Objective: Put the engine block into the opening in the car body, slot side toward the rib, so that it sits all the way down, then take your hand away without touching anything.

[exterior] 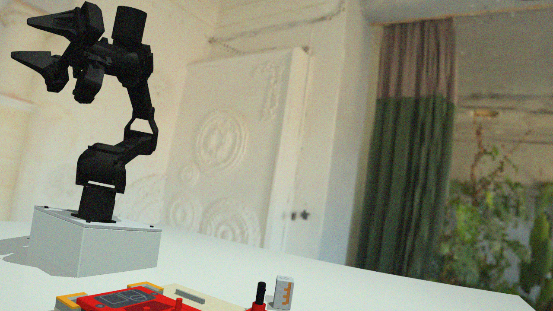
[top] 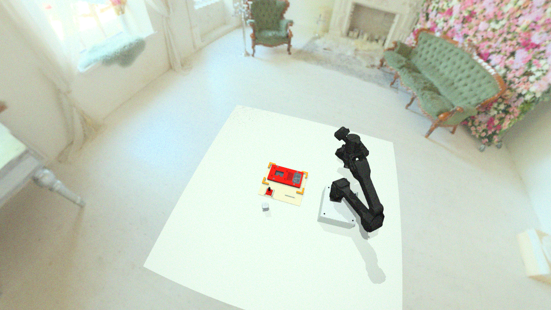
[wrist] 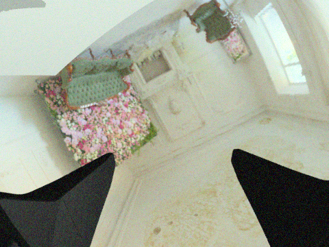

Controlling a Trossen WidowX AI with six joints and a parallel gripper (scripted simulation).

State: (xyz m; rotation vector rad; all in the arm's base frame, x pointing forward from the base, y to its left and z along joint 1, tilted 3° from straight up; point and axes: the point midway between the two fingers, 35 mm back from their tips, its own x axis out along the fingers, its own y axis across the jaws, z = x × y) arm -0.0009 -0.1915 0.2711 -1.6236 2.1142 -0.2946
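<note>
Now: gripper tip 380 mm short of the grey engine block, 320 mm to the right of it and 340 mm above it. Round my gripper tip: clamp cradle 310 mm ahead, 130 mm to the left, 350 mm below.
</note>
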